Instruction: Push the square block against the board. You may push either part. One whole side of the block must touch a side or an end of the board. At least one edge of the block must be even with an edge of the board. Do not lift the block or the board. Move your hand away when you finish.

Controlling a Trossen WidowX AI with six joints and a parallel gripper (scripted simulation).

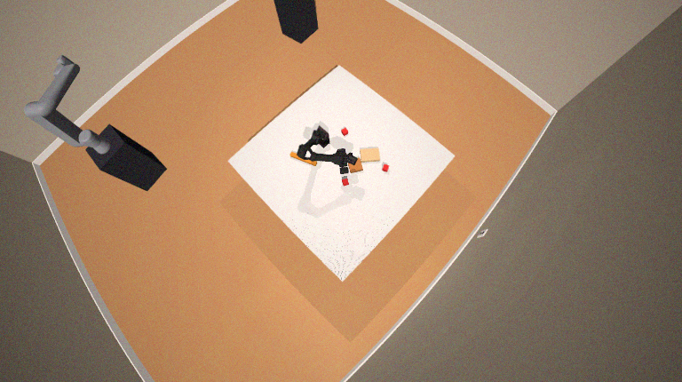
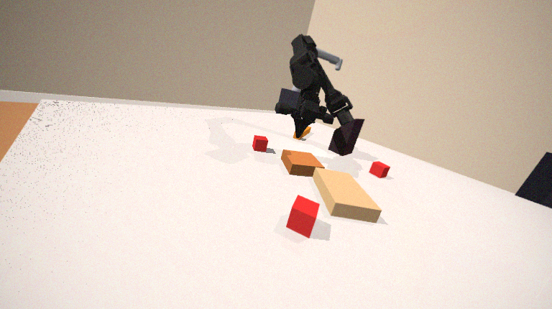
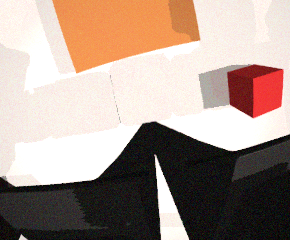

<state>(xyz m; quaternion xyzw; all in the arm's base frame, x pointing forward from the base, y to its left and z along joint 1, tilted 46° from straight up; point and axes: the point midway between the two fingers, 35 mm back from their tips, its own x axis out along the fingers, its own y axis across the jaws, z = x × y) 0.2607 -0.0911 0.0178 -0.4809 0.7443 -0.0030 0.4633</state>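
Right now the orange square block is 70 mm to the left of my gripper tip, 60 mm ahead of it and 50 mm below it. Also, from my gripper tip: tan board: 210 mm to the left, 100 mm ahead, 50 mm below; then orange strip: 290 mm behind, 130 mm to the right, 50 mm below.
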